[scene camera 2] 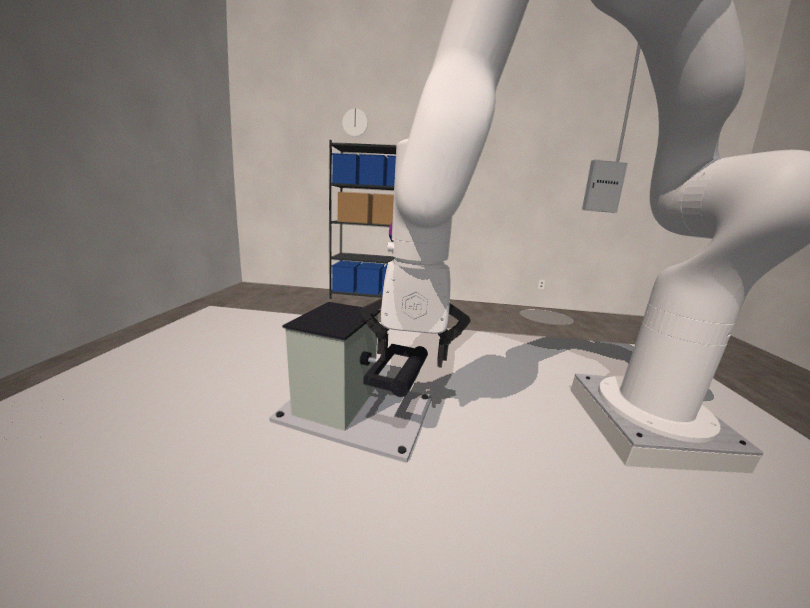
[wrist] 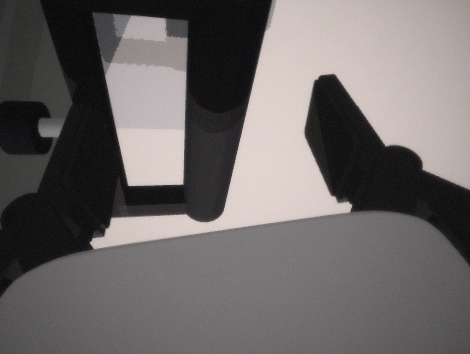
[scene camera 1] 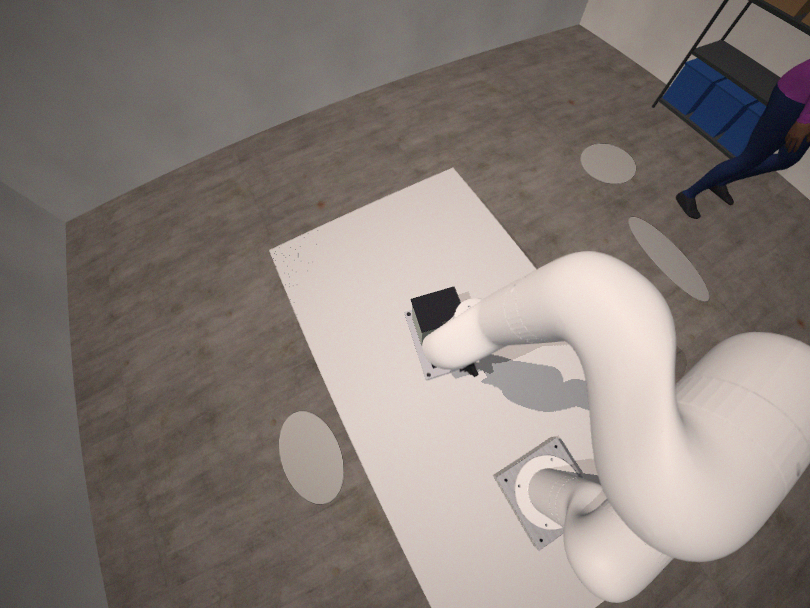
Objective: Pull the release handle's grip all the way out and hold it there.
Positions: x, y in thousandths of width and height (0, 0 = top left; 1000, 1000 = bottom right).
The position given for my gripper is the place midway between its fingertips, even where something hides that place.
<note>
I see my gripper (scene camera 2: 508, 593), a release handle grip (scene camera 2: 494, 636) and a grey base plate (wrist: 307, 165).
The release handle grip is seen too in the wrist view (wrist: 476, 145). My gripper is seen too in the wrist view (wrist: 448, 332).
</note>
